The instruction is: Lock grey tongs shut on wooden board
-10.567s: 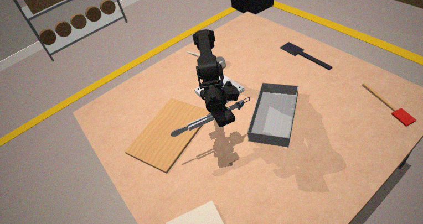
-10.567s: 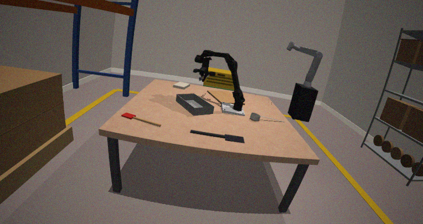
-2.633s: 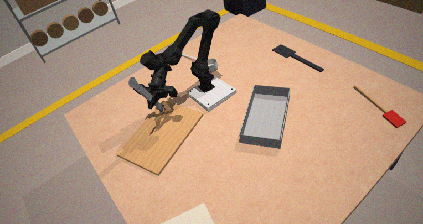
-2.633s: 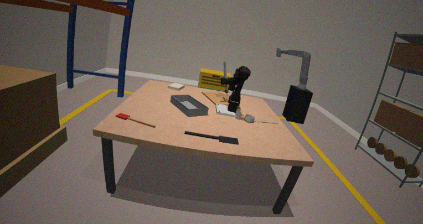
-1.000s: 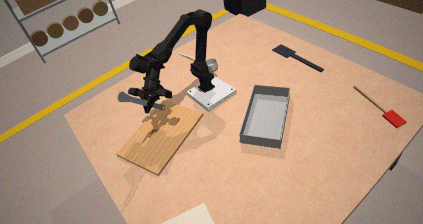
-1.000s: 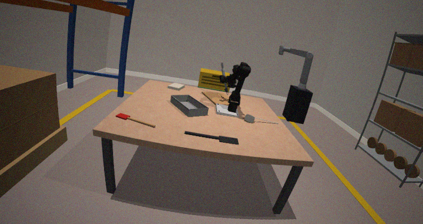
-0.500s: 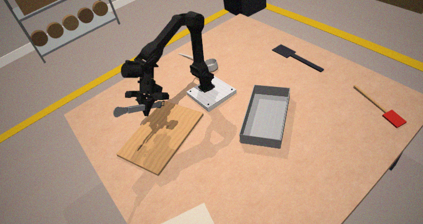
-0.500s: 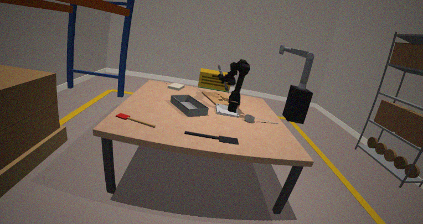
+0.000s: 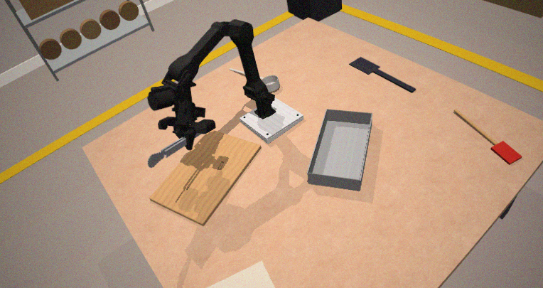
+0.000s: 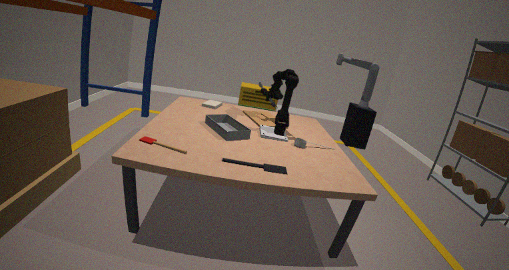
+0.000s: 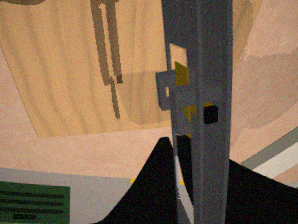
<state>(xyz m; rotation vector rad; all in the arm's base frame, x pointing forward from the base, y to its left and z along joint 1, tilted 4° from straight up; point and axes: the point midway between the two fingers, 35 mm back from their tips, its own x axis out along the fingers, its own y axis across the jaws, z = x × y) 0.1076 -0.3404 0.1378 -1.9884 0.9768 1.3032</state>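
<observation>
The wooden board lies 10 mm behind my gripper tip, 20 mm to the left of it and 140 mm below it. The rest, counted from my gripper tip: white block 450 mm ahead, 110 mm to the right, 130 mm below; then grey roasting tin 240 mm ahead, 430 mm to the left, 120 mm below; then black spatula 10 mm ahead, 850 mm to the left, 140 mm below.
</observation>
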